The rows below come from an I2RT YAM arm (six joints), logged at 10 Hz.
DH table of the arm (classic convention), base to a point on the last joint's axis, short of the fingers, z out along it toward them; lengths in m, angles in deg. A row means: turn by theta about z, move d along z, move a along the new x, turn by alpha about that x. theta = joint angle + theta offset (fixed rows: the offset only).
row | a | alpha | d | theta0
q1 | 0.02 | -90 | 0.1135 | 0
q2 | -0.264 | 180 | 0 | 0
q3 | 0.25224 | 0 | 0 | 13.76
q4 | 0.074 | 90 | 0 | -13.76
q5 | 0 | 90 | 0 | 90
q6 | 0 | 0 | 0.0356 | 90
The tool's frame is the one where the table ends.
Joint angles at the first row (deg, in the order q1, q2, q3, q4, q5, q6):
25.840, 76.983, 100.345, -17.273, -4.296, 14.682
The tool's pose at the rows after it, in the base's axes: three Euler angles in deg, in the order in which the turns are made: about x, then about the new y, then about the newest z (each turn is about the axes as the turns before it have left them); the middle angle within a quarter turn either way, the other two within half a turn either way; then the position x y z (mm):
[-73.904 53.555 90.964 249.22 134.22 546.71]
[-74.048 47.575 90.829 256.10 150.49 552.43]
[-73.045 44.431 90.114 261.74 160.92 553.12]
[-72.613 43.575 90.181 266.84 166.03 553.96]
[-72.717 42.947 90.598 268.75 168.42 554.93]
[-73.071 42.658 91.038 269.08 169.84 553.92]
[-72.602 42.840 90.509 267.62 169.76 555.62]
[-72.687 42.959 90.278 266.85 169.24 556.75]
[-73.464 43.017 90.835 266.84 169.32 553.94]
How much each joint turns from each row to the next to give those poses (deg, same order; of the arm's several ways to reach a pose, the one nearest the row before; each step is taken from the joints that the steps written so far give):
1.470, 3.438, 4.151, 2.770, -3.640, 0.684
1.691, 3.437, 3.751, 1.043, -4.153, -0.307
0.977, 1.929, 1.133, 2.261, -1.909, 0.145
0.292, 1.501, 1.348, 0.678, -0.459, 0.434
0.146, 0.762, 0.957, -0.106, -0.483, 0.337
0.171, 0.102, -0.088, -0.001, -0.180, 0.113
0.169, -0.069, 0.265, -0.051, 0.430, -0.174
0.001, 0.005, 0.378, -0.468, 0.100, -0.313
0.004, -0.324, -0.805, -0.102, -0.087, -0.121

